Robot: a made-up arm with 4 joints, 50 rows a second.
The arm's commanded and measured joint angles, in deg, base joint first. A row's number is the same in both.
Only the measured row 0 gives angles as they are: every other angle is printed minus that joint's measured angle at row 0.
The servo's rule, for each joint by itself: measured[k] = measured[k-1] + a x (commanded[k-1-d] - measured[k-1]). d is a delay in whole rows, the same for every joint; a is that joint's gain. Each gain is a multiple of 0.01, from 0.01 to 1. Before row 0 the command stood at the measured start. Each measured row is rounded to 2 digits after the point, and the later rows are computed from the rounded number. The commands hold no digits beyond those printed.
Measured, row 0:
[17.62 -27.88 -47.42 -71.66]
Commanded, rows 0 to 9:
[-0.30 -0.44 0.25 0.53]
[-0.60 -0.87 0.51 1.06]
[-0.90 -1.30 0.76 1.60]
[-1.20 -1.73 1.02 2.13]
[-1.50 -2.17 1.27 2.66]
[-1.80 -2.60 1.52 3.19]
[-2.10 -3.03 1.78 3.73]
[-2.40 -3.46 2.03 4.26]
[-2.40 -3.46 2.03 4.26]
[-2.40 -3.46 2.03 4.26]
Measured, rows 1 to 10:
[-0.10 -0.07 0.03 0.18]
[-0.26 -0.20 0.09 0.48]
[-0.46 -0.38 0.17 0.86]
[-0.70 -0.60 0.27 1.29]
[-0.96 -0.85 0.39 1.76]
[-1.23 -1.13 0.53 2.25]
[-1.51 -1.43 0.68 2.75]
[-1.79 -1.75 0.84 3.26]
[-1.99 -2.02 0.98 3.60]
[-2.12 -2.25 1.11 3.82]
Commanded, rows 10 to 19:
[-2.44 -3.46 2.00 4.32]
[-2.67 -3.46 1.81 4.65]
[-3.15 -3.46 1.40 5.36]
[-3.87 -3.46 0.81 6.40]
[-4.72 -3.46 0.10 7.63]
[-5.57 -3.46 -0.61 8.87]
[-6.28 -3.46 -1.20 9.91]
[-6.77 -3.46 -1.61 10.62]
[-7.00 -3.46 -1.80 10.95]
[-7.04 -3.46 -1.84 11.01]
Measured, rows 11 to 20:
[-2.22 -2.44 1.22 3.99]
[-2.36 -2.60 1.29 4.21]
[-2.61 -2.74 1.30 4.60]
[-3.01 -2.86 1.24 5.21]
[-3.56 -2.96 1.10 6.03]
[-4.20 -3.04 0.89 7.00]
[-4.87 -3.11 0.64 7.99]
[-5.48 -3.17 0.37 8.88]
[-5.97 -3.22 0.11 9.58]
[-6.31 -3.26 -0.12 10.07]

